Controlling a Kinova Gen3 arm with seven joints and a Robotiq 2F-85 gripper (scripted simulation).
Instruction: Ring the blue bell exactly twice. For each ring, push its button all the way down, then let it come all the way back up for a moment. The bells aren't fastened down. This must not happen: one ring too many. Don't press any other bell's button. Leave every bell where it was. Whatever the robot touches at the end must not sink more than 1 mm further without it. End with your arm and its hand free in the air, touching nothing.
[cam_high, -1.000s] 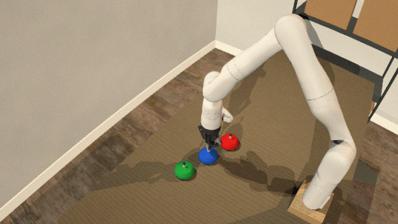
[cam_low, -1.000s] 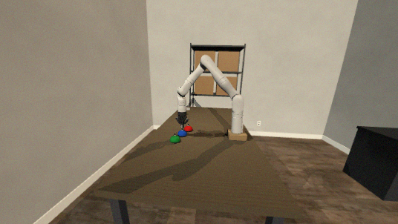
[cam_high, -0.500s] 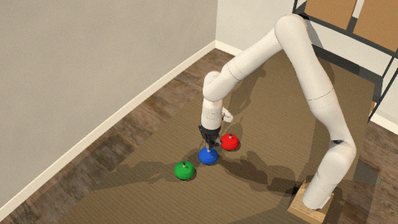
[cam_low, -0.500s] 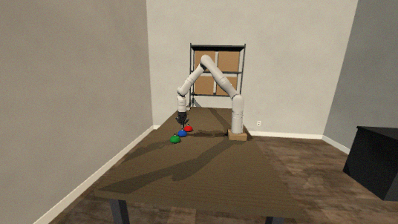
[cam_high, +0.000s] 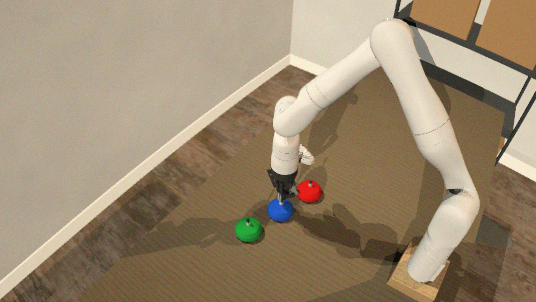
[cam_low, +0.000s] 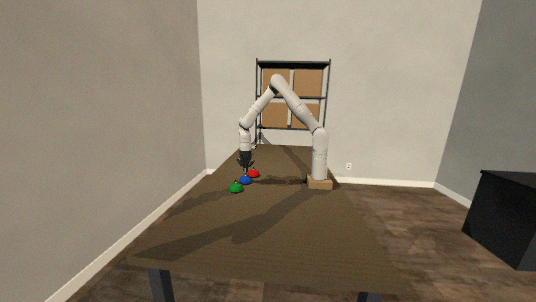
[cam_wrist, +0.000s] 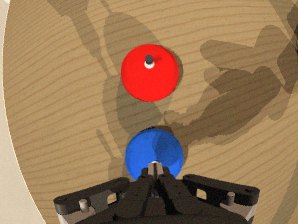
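The blue bell lies 50 mm below my hand. Round my hand: red bell 50 mm behind, 110 mm to the right, 50 mm below; then green bell 50 mm ahead, 110 mm to the left, 50 mm below.
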